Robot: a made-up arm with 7 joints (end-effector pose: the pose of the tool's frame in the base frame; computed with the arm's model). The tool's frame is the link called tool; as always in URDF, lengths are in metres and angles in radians.
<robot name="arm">
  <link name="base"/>
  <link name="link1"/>
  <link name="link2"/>
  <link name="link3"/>
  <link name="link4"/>
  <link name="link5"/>
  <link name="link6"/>
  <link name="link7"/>
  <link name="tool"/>
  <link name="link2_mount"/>
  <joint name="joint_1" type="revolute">
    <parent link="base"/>
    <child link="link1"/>
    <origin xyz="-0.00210 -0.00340 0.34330" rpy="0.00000 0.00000 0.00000"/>
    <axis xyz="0 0 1"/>
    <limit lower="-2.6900" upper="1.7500"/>
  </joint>
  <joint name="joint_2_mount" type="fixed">
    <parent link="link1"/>
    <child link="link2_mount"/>
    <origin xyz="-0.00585 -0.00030 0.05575" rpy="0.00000 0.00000 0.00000"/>
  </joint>
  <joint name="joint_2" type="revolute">
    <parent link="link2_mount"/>
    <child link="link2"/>
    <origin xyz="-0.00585 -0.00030 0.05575" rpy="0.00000 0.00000 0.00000"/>
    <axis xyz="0 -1 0"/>
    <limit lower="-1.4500" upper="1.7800"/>
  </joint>
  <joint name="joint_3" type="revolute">
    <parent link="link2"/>
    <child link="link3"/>
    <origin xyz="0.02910 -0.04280 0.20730" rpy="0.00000 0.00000 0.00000"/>
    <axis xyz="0 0 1"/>
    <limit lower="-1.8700" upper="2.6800"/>
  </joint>
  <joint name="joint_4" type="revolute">
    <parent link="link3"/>
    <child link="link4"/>
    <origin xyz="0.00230 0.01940 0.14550" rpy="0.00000 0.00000 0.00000"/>
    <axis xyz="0 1 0"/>
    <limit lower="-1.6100" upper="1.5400"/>
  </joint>
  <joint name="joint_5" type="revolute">
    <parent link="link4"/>
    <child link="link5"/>
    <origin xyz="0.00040 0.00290 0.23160" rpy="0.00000 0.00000 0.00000"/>
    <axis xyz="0 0 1"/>
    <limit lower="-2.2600" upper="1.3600"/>
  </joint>
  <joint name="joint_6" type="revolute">
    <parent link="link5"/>
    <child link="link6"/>
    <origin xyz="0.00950 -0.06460 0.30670" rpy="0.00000 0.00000 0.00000"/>
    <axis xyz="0 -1 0"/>
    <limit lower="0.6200" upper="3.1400"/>
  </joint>
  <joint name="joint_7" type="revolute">
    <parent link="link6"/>
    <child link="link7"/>
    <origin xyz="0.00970 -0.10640 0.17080" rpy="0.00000 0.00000 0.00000"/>
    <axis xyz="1 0 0"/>
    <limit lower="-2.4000" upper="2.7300"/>
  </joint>
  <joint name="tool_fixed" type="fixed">
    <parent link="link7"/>
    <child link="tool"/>
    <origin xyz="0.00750 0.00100 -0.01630" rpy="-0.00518 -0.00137 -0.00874"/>
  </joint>
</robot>
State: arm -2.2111 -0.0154 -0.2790 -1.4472 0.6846 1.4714 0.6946
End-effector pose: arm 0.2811 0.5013 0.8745 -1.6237 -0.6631 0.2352
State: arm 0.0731 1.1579 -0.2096 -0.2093 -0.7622 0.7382 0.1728
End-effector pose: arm -1.0070 -0.0978 0.5868 0.4812 -1.9973 -0.9190
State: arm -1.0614 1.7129 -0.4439 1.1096 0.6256 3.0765 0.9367
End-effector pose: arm -0.5176 0.2854 0.7059 1.0013 2.2243 -1.3219
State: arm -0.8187 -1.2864 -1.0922 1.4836 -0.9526 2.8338 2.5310
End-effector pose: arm 0.1176 -0.6684 0.4432 1.3873 0.1595 -0.9692
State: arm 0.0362 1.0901 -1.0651 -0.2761 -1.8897 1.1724 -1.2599
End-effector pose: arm -0.8003 0.2841 0.9377 -0.1370 -1.4540 2.6923
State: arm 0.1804 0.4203 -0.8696 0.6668 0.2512 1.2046 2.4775
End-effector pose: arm -0.2292 -0.4346 1.3211 2.3360 -1.0922 0.9692
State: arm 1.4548 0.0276 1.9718 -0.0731 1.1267 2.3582 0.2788
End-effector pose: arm -0.0704 0.1110 1.2577 -1.7129 -1.6074 -0.4811
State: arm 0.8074 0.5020 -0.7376 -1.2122 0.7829 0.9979 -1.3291
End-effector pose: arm -0.6883 -0.4247 0.7432 -0.4392 -2.4815 -1.1285
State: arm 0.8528 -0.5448 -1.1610 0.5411 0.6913 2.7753 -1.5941
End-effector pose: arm 0.4617 0.0004 1.0192 -0.8549 -1.4665 -1.3171
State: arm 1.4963 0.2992 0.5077 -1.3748 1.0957 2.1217 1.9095
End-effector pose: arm 0.3808 -0.4464 0.8660 0.1490 0.1952 -0.6291
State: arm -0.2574 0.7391 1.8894 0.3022 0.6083 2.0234 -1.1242
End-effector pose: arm -0.3725 0.2498 1.1858 0.5697 -1.7233 1.1434
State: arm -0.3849 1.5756 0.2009 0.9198 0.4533 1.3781 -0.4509
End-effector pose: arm -0.7624 0.1425 0.9497 -0.5937 -1.9589 0.0027
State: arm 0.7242 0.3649 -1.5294 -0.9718 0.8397 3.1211 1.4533
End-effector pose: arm -0.3622 -0.0629 1.0370 0.8989 1.3513 -2.0297
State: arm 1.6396 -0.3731 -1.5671 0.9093 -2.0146 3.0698 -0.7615
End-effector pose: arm 0.2218 0.3971 1.0621 2.1204 1.5568 -0.6648
